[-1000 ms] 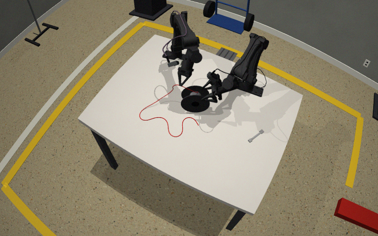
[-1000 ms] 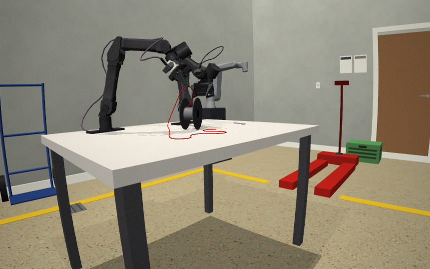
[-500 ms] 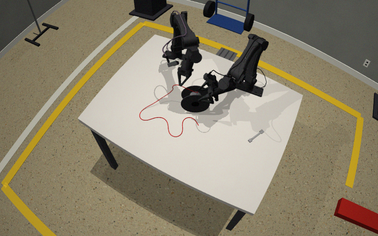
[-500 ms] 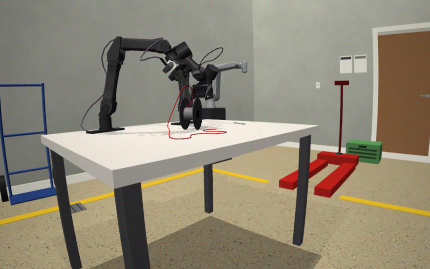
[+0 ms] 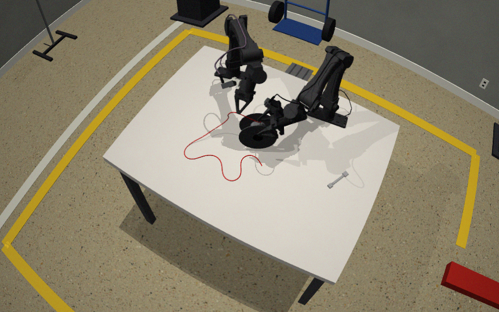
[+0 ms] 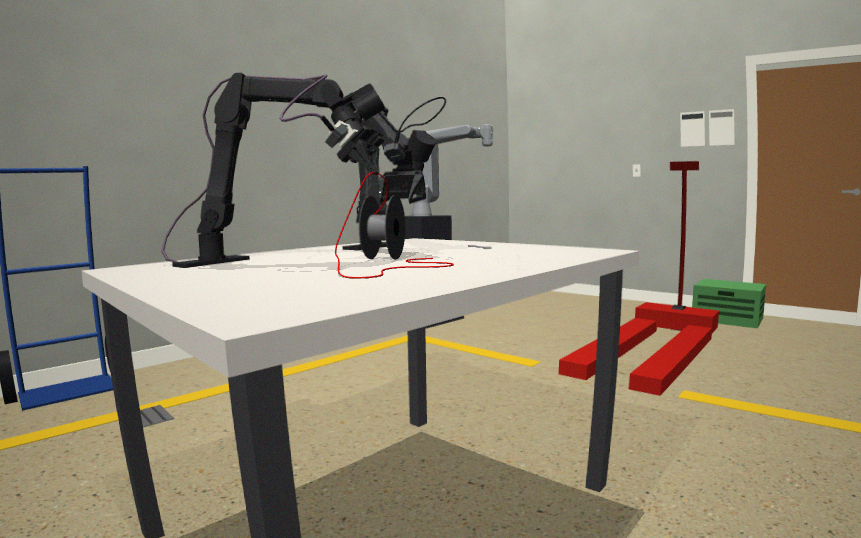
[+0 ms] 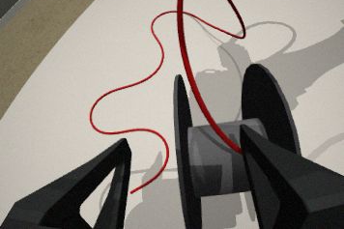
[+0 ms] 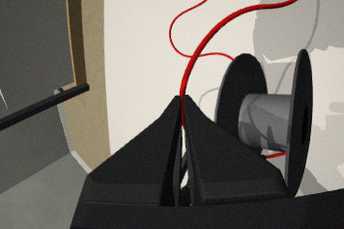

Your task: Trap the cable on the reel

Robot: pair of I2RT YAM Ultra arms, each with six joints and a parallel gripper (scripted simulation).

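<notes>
The black reel lies 20 mm behind my left hand, 20 mm to the right of it and 70 mm below it. From my left hand the other things lie so: small grey dumbbell-shaped part (40 mm behind, 370 mm to the left, 140 mm below).
</notes>
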